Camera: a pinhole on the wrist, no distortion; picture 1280 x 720 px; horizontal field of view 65.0 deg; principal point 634.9 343.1 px. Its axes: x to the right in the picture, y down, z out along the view. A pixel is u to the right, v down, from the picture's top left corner.
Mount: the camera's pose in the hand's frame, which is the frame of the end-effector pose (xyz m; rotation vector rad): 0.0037 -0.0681 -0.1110 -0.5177 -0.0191 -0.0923
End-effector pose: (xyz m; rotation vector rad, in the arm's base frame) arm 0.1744 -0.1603 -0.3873 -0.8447 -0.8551 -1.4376
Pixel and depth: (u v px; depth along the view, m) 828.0 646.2 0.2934
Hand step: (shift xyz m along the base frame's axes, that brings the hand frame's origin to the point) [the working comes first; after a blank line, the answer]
In the camera's frame: 0.0564 0.0885 0.2934

0.1479 0.0542 0.1130
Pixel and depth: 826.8 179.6 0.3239
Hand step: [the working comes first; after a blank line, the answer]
In the camera's frame: 0.0619 -0.0527 0.3239

0.0420 0.1461 0.1486
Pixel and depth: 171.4 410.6 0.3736
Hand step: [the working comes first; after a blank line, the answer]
In the camera's frame: -0.1724 0.0251 0.3736

0.1611 0.2435 -0.0507
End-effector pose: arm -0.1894 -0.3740 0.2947 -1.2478 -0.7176 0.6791
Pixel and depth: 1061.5 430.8 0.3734
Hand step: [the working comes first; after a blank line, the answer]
In the camera's frame: 0.1586 0.0326 0.3734

-0.0692 0.2755 -0.0773
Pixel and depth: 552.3 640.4 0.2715
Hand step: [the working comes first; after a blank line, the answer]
In the camera's frame: -0.0223 0.0803 0.2715

-0.0817 0.0676 -0.1221
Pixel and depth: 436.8 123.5 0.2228
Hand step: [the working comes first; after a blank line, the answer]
In the camera's frame: -0.0439 -0.0487 0.2228

-0.1096 0.0281 0.0089
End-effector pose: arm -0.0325 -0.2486 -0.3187 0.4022 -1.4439 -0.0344
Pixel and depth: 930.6 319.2 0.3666
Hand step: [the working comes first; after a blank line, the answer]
In the camera's frame: 0.1079 -0.0087 0.3666

-0.2145 0.0074 0.1506
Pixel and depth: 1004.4 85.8 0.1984
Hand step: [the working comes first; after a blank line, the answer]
In the camera's frame: 0.0730 -0.0508 0.1984

-0.0721 -0.0598 0.0701
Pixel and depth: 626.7 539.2 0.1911
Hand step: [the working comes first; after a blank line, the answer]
In the camera's frame: -0.0016 0.0373 0.1911

-0.0472 0.0442 0.0259
